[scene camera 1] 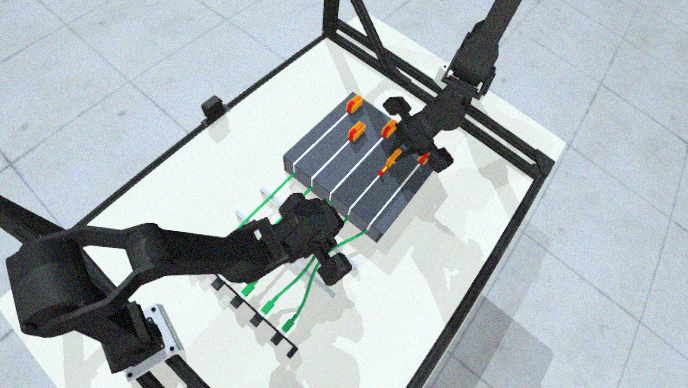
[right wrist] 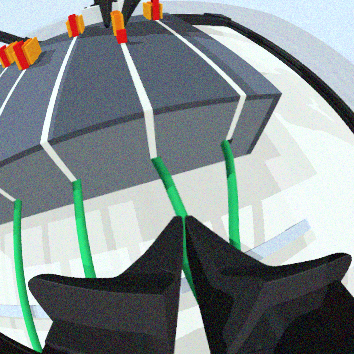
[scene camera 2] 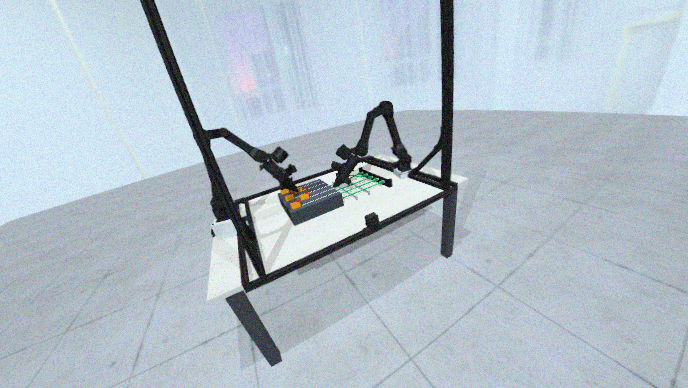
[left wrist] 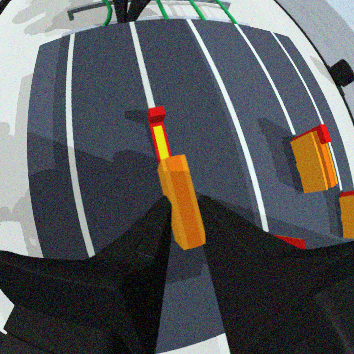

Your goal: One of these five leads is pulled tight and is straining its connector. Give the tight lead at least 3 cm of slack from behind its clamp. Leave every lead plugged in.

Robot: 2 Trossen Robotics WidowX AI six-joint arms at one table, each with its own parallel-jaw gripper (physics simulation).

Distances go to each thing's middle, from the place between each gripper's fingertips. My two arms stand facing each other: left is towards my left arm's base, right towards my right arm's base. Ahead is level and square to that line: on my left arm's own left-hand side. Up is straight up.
Right now my left hand is right at the connector (left wrist: 175, 180). The rest, counted from my left hand: red and yellow socket piece (left wrist: 155, 116): 1 cm ahead, 4 cm to the right.
My right hand is 160 mm to the right of the red and yellow socket piece, 50 mm below it and 20 mm past it. Also, from my right hand: connector (200 mm to the left, 50 mm above, 30 mm behind).
